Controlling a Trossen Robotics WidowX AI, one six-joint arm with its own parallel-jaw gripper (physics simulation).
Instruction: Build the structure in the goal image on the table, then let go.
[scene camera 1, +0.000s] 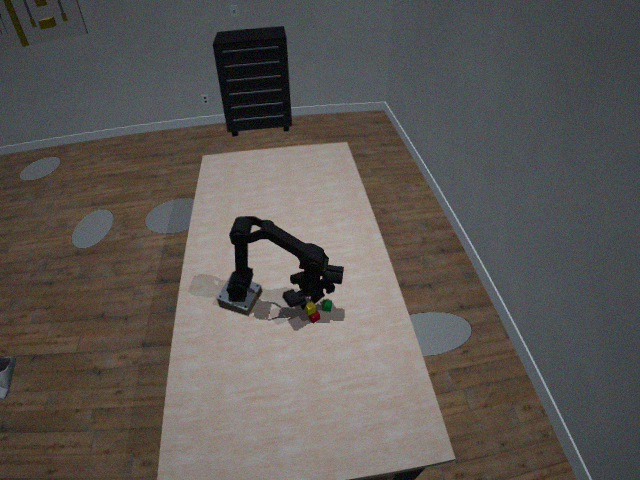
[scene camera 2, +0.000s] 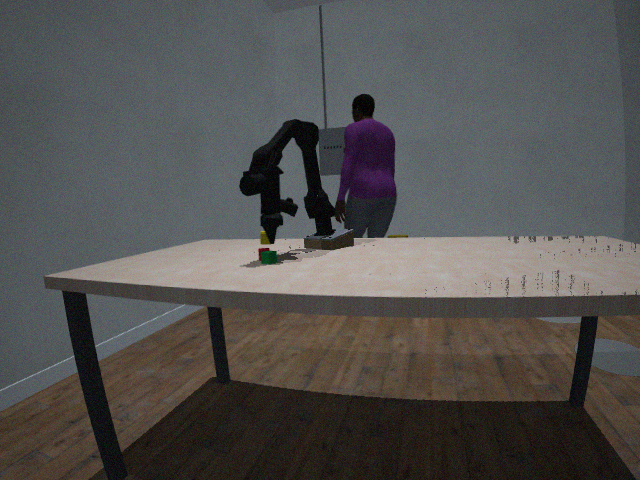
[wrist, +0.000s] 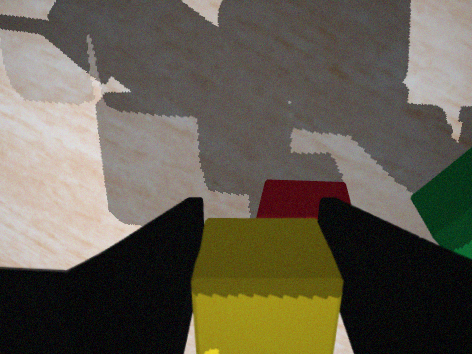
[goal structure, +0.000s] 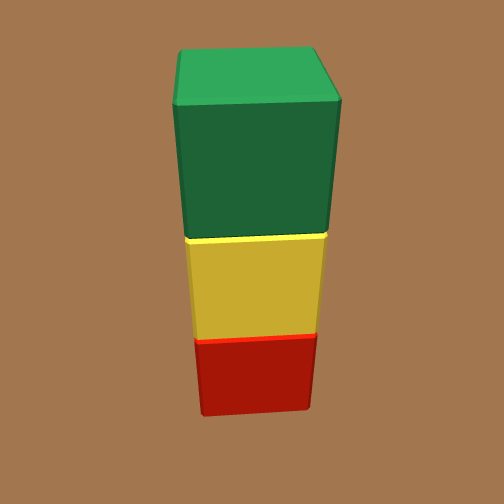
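Pixels of known places: gripper, fingertip midpoint: (scene camera 1: 306, 307) (scene camera 2: 272, 242) (wrist: 261, 212); arm's base at its link origin: (scene camera 1: 237, 294) (scene camera 2: 325, 233).
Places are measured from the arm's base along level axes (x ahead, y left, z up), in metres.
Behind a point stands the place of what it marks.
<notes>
My gripper (scene camera 1: 308, 301) @[x 0.264, y -0.083, z 0.001 m] (scene camera 2: 269, 240) @[x 0.264, y -0.083, z 0.001 m] (wrist: 261, 212) @[x 0.264, y -0.083, z 0.001 m] is shut on a yellow cube (scene camera 1: 310, 308) @[x 0.276, y -0.112, z 0.033 m] (scene camera 2: 264, 237) @[x 0.291, y -0.094, z 0.018 m] (wrist: 267, 280) @[x 0.268, y -0.082, z 0.030 m] and holds it above the table, with a gap between the cube and the red cube below in the second scene view. The red cube (scene camera 1: 314, 316) @[x 0.289, y -0.114, z -0.016 m] (scene camera 2: 263, 253) (wrist: 302, 197) @[x 0.279, y -0.086, z -0.032 m] sits on the table and is partly hidden by the yellow cube in the wrist view. A green cube (scene camera 1: 327, 305) @[x 0.341, y -0.069, z -0.016 m] (scene camera 2: 268, 257) @[x 0.359, y -0.049, z -0.029 m] (wrist: 447, 205) @[x 0.322, y -0.060, z -0.026 m] sits on the table near the red one; in the wrist view it is at the right edge.
The arm's base (scene camera 1: 239, 296) @[x 0.014, y -0.027, z 0.021 m] (scene camera 2: 328, 239) @[x 0.086, y 0.039, z -0.013 m] stands on the pale wooden table (scene camera 1: 289, 392) @[x 0.185, y -0.389, z -0.049 m] (scene camera 2: 392, 273) @[x 0.435, y 0.298, z -0.049 m]. A dark drawer cabinet (scene camera 1: 253, 80) stands on the floor beyond the table. A person in a purple top (scene camera 2: 370, 157) stands behind the table in the second scene view.
</notes>
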